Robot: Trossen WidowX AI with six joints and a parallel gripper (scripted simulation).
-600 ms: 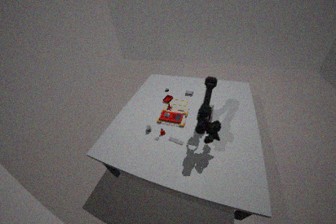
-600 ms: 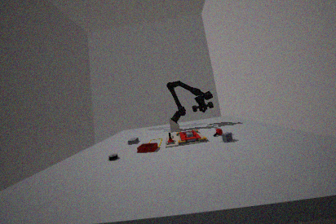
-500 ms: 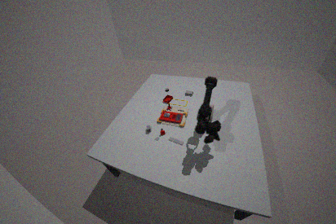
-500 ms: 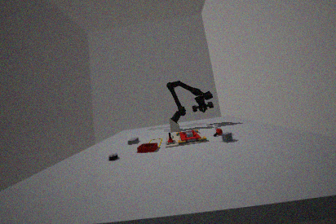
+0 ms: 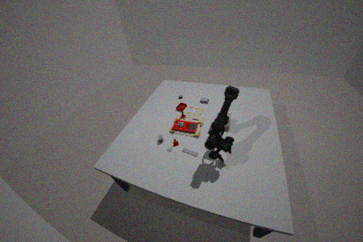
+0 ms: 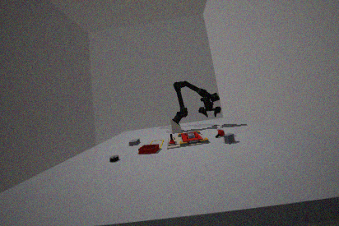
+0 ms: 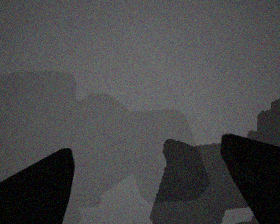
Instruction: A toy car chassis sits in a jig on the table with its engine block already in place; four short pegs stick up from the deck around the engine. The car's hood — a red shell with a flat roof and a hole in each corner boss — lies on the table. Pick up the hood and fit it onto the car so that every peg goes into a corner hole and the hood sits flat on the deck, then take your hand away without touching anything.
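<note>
Now: gripper tip 430 mm short of the red hood, 540 mm to the left of it and 60 mm above it. The rest, counted from my gripper tip: jig 340 mm ahead, 300 mm to the right, 60 mm below.
</note>
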